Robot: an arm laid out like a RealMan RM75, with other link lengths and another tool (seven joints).
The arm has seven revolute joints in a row. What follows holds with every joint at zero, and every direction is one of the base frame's.
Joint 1 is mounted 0.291 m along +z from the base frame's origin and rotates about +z.
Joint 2 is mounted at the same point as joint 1 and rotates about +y.
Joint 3 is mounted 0.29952 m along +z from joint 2 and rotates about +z.
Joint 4 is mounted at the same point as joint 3 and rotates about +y.
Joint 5 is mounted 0.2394 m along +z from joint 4 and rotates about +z.
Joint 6 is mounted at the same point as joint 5 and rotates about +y.
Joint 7 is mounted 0.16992 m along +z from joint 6 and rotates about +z.
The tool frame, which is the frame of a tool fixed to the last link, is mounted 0.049 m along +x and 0.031 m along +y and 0.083 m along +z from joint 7; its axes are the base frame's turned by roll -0.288, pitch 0 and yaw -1.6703 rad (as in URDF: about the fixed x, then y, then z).
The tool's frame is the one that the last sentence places.
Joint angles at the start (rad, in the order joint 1, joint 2, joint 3, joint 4, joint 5, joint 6, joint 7): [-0.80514, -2.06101, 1.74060, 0.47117, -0.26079, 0.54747, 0.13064]
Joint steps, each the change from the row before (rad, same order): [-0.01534, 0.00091, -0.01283, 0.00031, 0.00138, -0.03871, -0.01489]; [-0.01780, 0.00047, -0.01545, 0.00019, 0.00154, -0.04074, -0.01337]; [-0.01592, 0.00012, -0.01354, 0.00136, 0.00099, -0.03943, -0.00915]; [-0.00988, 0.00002, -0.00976, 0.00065, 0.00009, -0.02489, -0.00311]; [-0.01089, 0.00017, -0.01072, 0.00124, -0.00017, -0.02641, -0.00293]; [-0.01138, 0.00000, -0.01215, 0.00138, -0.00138, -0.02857, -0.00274]
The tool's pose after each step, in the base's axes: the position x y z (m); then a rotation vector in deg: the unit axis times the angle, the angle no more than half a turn. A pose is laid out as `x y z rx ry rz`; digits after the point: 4 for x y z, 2 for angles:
-0.1027 0.6149 -0.0401 -84.43 -89.47 -106.44
-0.1010 0.6218 -0.0403 -82.94 -91.09 -105.62
-0.0996 0.6278 -0.0411 -81.68 -92.51 -104.68
-0.0989 0.6315 -0.0415 -80.87 -93.30 -104.04
-0.0978 0.6355 -0.0415 -80.02 -94.09 -103.41
-0.0969 0.6398 -0.0415 -78.99 -94.98 -102.78

